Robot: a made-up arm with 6 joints. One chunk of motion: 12 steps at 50 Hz.
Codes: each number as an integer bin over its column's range. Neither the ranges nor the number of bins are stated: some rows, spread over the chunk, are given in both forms.
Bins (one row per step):
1: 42 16 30 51 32 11
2: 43 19 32 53 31 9
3: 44 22 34 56 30 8
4: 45 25 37 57 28 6
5: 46 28 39 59 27 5
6: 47 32 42 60 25 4
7: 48 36 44 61 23 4
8: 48 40 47 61 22 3
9: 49 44 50 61 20 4
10: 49 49 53 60 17 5
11: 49 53 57 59 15 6
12: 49 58 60 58 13 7
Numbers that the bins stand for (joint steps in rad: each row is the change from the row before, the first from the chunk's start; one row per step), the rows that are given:
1: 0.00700 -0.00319 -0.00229 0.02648 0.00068 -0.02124
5: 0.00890 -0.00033 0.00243 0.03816 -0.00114 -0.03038
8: 0.00986 0.00252 0.00662 0.04108 -0.00297 -0.03343
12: 0.01033 0.00681 0.01343 0.03670 -0.00625 -0.02733
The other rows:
2: 0.00748 -0.00248 -0.00124 0.02940 0.00032 -0.02429
3: 0.00795 -0.00176 -0.00019 0.03378 -0.00005 -0.02581
4: 0.00843 -0.00105 0.00138 0.03524 -0.00078 -0.02886
6: 0.00938 0.00062 0.00400 0.03962 -0.00187 -0.03190
7: 0.00986 0.00157 0.00505 0.04108 -0.00260 -0.03190
9: 0.01033 0.00348 0.00819 0.04108 -0.00370 -0.03190
10: 0.01033 0.00467 0.00976 0.03962 -0.00479 -0.03038
11: 0.01033 0.00562 0.01186 0.03816 -0.00552 -0.02886

